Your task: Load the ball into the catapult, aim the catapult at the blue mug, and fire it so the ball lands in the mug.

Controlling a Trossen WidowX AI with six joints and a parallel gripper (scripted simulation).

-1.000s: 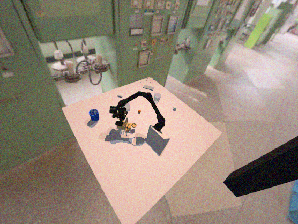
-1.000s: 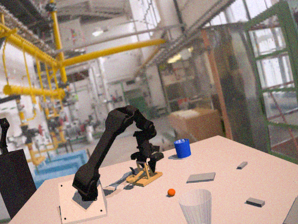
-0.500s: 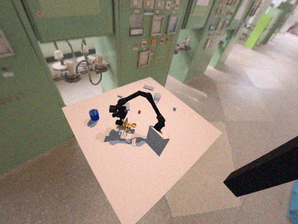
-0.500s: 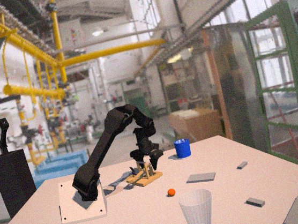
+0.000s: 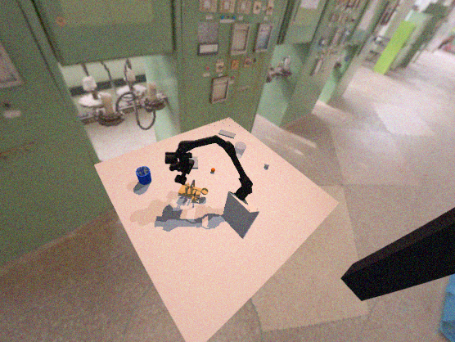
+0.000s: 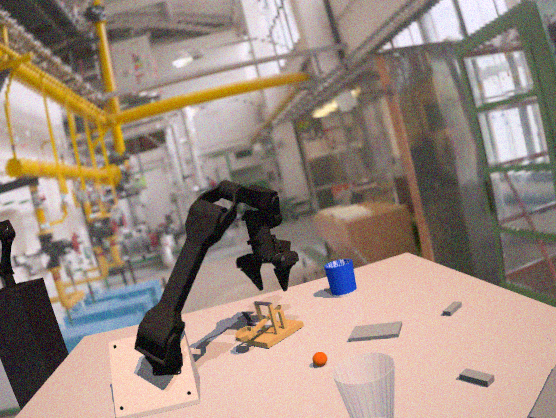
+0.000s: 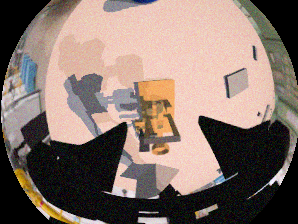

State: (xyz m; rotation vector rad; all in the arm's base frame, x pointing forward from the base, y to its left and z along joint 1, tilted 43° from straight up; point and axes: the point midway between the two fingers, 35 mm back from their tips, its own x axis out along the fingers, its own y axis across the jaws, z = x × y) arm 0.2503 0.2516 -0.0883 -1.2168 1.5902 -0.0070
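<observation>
My gripper tip is now 7 cm short of the orange ball, 26 cm to the left of it and 11 cm above it. Round my gripper tip: wooden catapult 6 cm behind, 4 cm to the right, 7 cm below; blue mug 21 cm ahead, 20 cm to the left, 9 cm below; clear cup 12 cm ahead, 54 cm to the right, 9 cm below.
</observation>
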